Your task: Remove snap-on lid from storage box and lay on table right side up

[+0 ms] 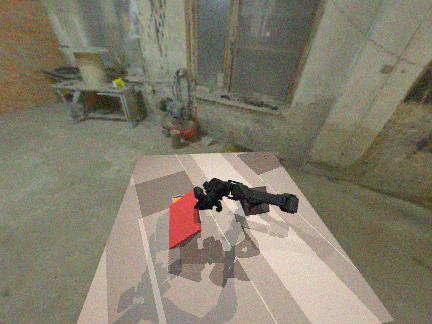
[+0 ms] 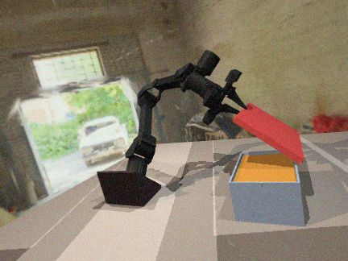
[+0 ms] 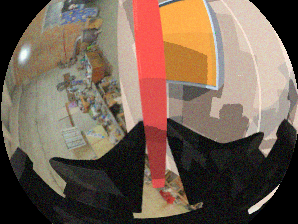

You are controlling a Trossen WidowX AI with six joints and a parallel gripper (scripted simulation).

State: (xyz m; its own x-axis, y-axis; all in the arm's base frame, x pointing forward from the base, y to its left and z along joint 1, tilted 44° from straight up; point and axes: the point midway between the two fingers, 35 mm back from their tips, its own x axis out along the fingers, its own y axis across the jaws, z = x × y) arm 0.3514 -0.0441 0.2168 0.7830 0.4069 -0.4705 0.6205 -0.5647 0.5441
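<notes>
Right now my gripper tip is 70 mm short of the red lid, 50 mm above it and 10 mm to the left of it. Round my gripper tip: storage box: 180 mm below, 110 mm to the right, 40 mm ahead.
</notes>
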